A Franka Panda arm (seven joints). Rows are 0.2 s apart.
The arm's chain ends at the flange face. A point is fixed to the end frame.
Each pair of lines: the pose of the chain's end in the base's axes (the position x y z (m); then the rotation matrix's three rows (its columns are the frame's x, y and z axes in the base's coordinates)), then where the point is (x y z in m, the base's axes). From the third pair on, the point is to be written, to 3 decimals.
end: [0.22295 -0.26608 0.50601], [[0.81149 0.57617 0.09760], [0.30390 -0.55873 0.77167], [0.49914 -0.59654 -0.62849]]
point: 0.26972 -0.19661 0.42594
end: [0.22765 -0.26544 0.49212], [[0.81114 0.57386 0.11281], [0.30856 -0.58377 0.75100], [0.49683 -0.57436 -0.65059]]
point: 0.27598 -0.19902 0.41040
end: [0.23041 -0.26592 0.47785], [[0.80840 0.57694 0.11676], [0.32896 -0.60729 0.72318], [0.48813 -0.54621 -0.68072]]
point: 0.279 -0.203 0.394
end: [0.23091 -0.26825 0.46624], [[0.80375 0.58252 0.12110], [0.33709 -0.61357 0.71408], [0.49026 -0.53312 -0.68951]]
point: 0.280 -0.206 0.382
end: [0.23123 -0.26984 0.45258], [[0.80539 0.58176 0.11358], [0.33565 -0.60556 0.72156], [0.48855 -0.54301 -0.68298]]
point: 0.280 -0.207 0.368
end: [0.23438 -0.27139 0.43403], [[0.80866 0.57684 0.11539], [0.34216 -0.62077 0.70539], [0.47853 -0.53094 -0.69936]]
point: 0.283 -0.211 0.348
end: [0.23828 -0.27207 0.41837], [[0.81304 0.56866 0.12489], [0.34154 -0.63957 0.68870], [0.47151 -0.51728 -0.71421]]
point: 0.288 -0.214 0.331
